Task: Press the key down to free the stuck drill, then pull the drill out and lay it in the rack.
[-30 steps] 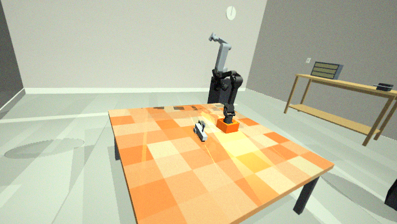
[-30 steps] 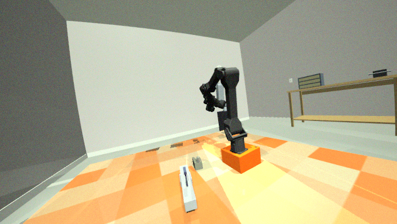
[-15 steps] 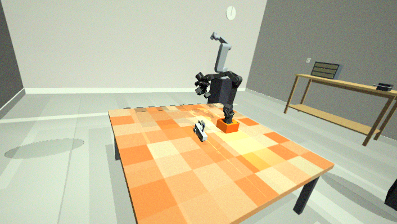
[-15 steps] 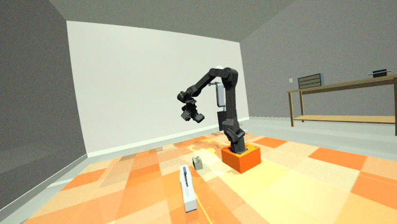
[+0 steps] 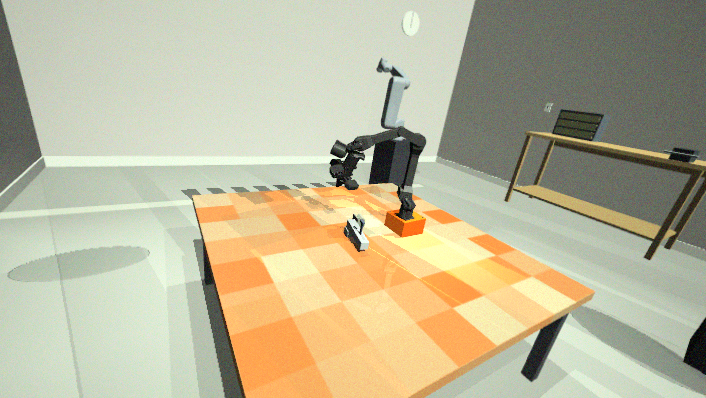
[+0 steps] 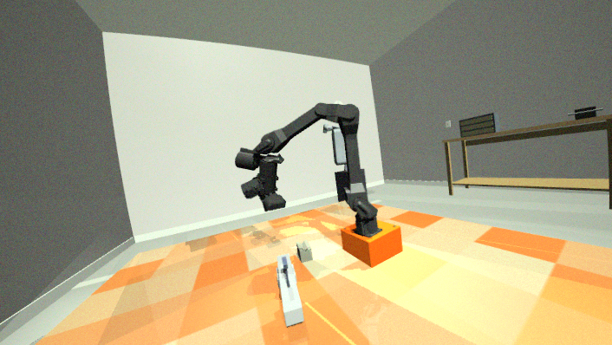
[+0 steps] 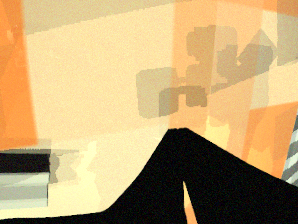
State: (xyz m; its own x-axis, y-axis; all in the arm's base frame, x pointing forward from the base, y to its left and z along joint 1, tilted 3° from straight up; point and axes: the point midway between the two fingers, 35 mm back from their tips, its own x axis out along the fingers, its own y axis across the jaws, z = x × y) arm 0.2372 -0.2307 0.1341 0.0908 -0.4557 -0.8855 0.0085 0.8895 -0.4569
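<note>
Now: the thin dark blue drill 27 cm to the left of my gripper tip, 8 cm below it and 5 cm ahead of it. The rest, counted from my gripper tip: grey rack 15 cm below, 10 cm to the left, 8 cm behind; then grey block 24 cm to the left, 13 cm below, 4 cm ahead.
</note>
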